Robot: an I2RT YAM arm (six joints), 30 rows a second.
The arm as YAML. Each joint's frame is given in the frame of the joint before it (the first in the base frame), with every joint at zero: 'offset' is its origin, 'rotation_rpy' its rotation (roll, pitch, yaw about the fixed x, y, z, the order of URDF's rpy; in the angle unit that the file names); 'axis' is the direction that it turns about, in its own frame. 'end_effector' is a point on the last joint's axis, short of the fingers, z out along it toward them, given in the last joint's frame.
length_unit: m
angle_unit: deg
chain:
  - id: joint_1
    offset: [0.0, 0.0, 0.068]
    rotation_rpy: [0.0, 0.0, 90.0]
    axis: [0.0, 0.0, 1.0]
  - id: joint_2
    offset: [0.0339, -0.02, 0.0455]
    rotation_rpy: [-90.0, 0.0, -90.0]
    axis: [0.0, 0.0, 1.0]
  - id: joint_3
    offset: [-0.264, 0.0, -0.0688]
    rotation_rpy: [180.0, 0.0, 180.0]
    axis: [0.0, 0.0, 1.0]
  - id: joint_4
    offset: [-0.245, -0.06, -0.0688]
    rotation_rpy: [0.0, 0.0, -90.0]
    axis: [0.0, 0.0, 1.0]
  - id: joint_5
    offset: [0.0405, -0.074, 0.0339]
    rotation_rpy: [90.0, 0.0, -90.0]
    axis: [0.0, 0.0, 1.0]
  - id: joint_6
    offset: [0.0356, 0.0, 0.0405]
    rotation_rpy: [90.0, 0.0, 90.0]
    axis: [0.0, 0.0, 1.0]
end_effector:
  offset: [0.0, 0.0, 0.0]
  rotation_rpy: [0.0, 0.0, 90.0]
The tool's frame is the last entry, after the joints.
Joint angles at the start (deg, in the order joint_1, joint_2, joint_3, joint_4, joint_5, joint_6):
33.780 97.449 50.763 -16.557 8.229 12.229
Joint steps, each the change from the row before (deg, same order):
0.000 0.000 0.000 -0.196 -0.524 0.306
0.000 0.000 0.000 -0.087 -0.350 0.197
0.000 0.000 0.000 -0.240 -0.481 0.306
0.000 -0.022 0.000 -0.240 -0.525 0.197
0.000 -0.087 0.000 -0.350 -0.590 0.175
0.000 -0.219 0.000 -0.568 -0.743 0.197
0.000 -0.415 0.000 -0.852 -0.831 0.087
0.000 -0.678 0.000 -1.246 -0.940 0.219
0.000 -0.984 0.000 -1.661 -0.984 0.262
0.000 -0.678 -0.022 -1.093 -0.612 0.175
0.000 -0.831 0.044 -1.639 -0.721 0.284
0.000 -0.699 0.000 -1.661 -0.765 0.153
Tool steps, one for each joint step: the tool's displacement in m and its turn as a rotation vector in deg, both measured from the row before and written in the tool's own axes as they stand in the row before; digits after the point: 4 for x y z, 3 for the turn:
0.0004 0.0002 0.0000 -0.470 0.302 0.279
0.0002 0.0002 0.0000 -0.323 0.161 0.186
0.0005 0.0002 0.0000 -0.416 0.339 0.276
0.0005 0.0002 -0.0001 -0.462 0.330 0.172
0.0006 0.0002 -0.0004 -0.514 0.390 0.147
0.0008 0.0002 -0.0011 -0.641 0.511 0.164
0.0010 0.0001 -0.0020 -0.705 0.619 0.052
0.0013 0.0000 -0.0033 -0.778 0.775 0.182
0.0017 -0.0001 -0.0047 -0.790 0.895 0.229
0.0013 -0.0001 -0.0032 -0.486 0.574 0.160
0.0018 -0.0001 -0.0041 -0.507 0.920 0.267
0.0024 -0.0002 -0.0033 -0.496 1.125 0.144

